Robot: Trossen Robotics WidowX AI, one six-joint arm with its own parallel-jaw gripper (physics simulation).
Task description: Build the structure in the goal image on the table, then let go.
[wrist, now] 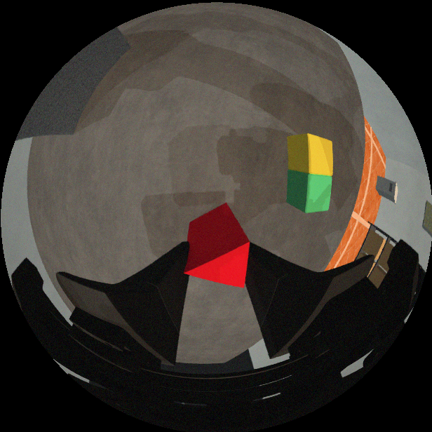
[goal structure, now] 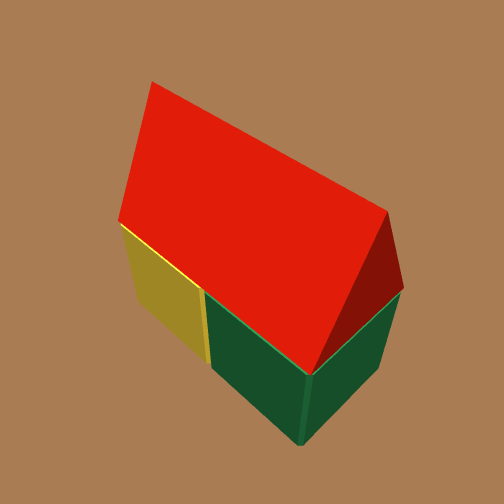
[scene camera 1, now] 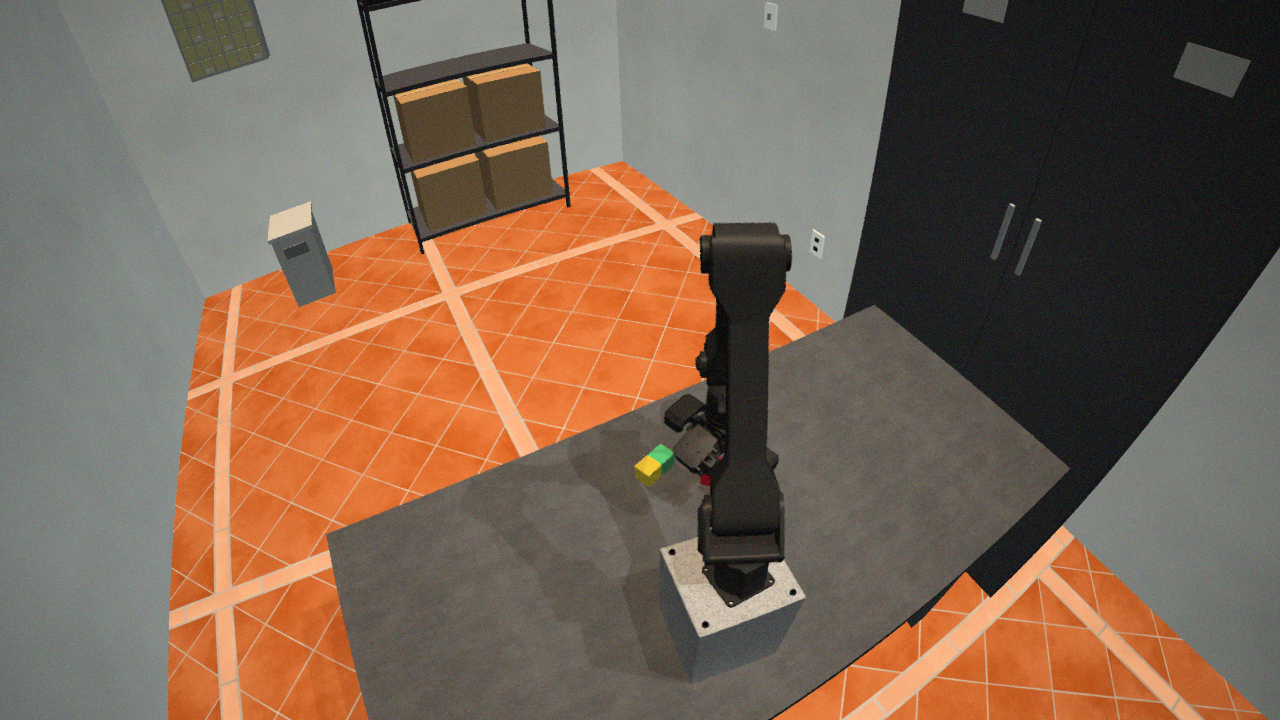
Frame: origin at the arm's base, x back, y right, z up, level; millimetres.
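Where they show: arm's base, origin of its link: (scene camera 1: pixel 738 576).
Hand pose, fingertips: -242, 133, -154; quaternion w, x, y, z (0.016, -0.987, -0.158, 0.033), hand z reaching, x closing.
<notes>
Each offset is from my fingertips to the centre of the thing, as dx, dy, dz. Level surfaces: height alone.
A red wedge-like block @[+1, +0, -9] (scene camera 1: pixel 706 480) (wrist: pixel 218 245) is between the two fingers of my gripper (wrist: pixel 213 246), which touch it on both sides; the gripper is shut on it, low over the table. In the scene view the arm hides most of the red block and the fingertips. A yellow block @[-67, -90, -26] (scene camera 1: pixel 647 470) (wrist: pixel 320 155) and a green block @[-78, -59, -26] (scene camera 1: pixel 662 457) (wrist: pixel 318 192) stand side by side and touching on the table @[dz -42] (scene camera 1: pixel 895 429), to the right of the gripper in the wrist view. The green one is nearer the gripper.
The arm's pale base block (scene camera 1: pixel 733 649) stands at the table's near edge. A black cabinet (scene camera 1: pixel 948 179) stands beyond the table's right side. A shelf rack (scene camera 1: pixel 565 170) with cardboard boxes and a grey bin (scene camera 1: pixel 308 268) stand on the floor away from the table.
</notes>
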